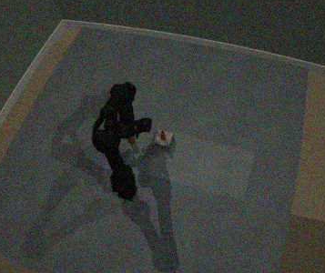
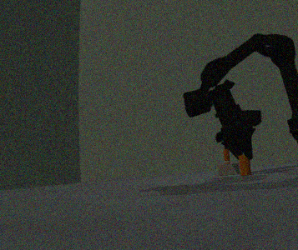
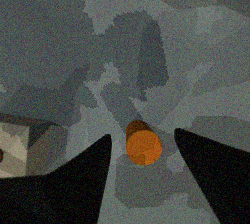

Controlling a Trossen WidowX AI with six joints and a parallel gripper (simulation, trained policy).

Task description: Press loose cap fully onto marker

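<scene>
My gripper tip is 10 mm short of the orange cap and 10 mm above it. From my gripper tip the other things lie so: orange marker 40 mm ahead, 130 mm to the right, 30 mm above; pale holder block 40 mm ahead, 130 mm to the right, 20 mm below.
</scene>
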